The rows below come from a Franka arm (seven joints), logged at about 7 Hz.
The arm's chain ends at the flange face. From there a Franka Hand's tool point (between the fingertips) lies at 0.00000 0.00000 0.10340 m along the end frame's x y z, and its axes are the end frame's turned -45 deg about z.
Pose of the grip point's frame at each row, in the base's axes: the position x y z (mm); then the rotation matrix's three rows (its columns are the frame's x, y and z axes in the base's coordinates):
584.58, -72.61, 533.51; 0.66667, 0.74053, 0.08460; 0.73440, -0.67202, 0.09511; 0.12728, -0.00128, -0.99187
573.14, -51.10, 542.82; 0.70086, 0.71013, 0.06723; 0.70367, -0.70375, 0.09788; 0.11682, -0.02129, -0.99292
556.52, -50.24, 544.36; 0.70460, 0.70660, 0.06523; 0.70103, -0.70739, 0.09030; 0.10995, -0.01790, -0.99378
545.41, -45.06, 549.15; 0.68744, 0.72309, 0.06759; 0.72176, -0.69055, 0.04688; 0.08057, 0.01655, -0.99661
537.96, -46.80, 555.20; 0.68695, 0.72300, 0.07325; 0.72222, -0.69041, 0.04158; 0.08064, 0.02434, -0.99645
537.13, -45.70, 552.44; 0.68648, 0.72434, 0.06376; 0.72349, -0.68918, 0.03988; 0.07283, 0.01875, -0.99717
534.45, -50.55, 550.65; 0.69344, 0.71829, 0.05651; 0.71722, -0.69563, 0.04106; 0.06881, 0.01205, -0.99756
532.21, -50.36, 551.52; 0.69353, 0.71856, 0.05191; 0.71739, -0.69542, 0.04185; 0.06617, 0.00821, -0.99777
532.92, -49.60, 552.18; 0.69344, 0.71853, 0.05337; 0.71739, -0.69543, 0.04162; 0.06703, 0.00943, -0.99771
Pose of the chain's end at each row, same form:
575.83, -82.44, 636.07; 0.99504, 0.05223, 0.08460; 0.04411, -0.99449, 0.09511; 0.08910, -0.09091, -0.99187
566.19, -61.22, 645.49; 0.99772, 0.00655, 0.06723; -0.00006, -0.99520, 0.09788; 0.06755, -0.09766, -0.99292
549.78, -59.58, 647.12; 0.99787, 0.00141, 0.06523; -0.00450, -0.99590, 0.09030; 0.06509, -0.09040, -0.99378
538.42, -49.91, 652.20; 0.99740, 0.02521, 0.06759; 0.02207, -0.99865, 0.04688; 0.06867, -0.04527, -0.99661
530.39, -51.10, 658.23; 0.99699, 0.02549, 0.07325; 0.02249, -0.99888, 0.04158; 0.07423, -0.03981, -0.99645
530.54, -49.82, 655.55; 0.99760, 0.02677, 0.06376; 0.02426, -0.99891, 0.03988; 0.06476, -0.03824, -0.99717
528.61, -54.80, 653.80; 0.99824, 0.01757, 0.05651; 0.01527, -0.99904, 0.04106; 0.05718, -0.04014, -0.99756
526.84, -54.69, 654.69; 0.99850, 0.01770, 0.05191; 0.01554, -0.99901, 0.04185; 0.05259, -0.04098, -0.99777
527.40, -53.90, 655.34; 0.99841, 0.01774, 0.05337; 0.01553, -0.99901, 0.04162; 0.05407, -0.04073, -0.99771

